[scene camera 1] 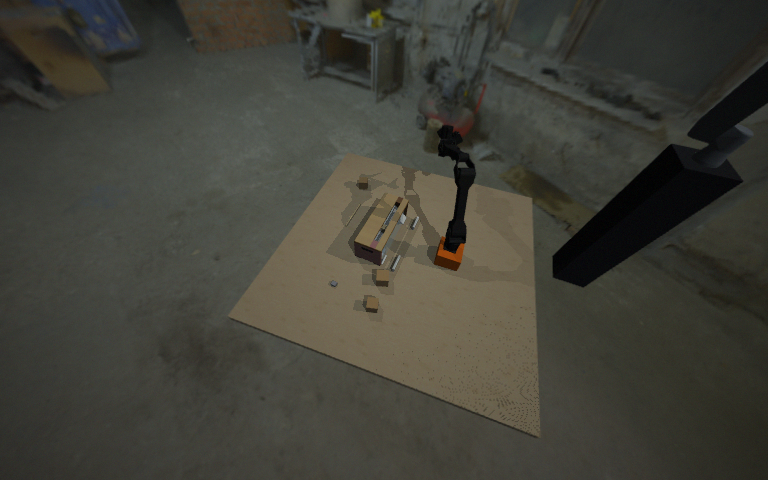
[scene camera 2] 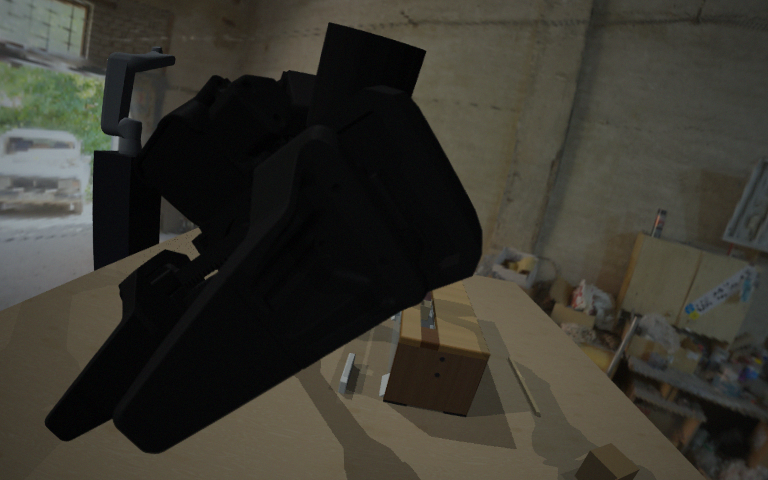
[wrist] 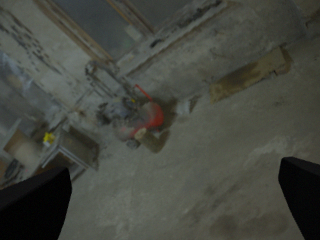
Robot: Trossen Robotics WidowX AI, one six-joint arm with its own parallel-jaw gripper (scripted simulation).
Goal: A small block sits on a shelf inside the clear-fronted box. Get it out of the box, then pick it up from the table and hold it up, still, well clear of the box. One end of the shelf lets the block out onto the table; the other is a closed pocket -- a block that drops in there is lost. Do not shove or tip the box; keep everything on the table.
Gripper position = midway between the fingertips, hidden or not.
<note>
I see my gripper (scene camera 2: 80, 435) and a box (scene camera 2: 438, 364).
My gripper also shows in the wrist view (wrist: 177, 176). The wrist view does not show the box: it is out of frame.
</note>
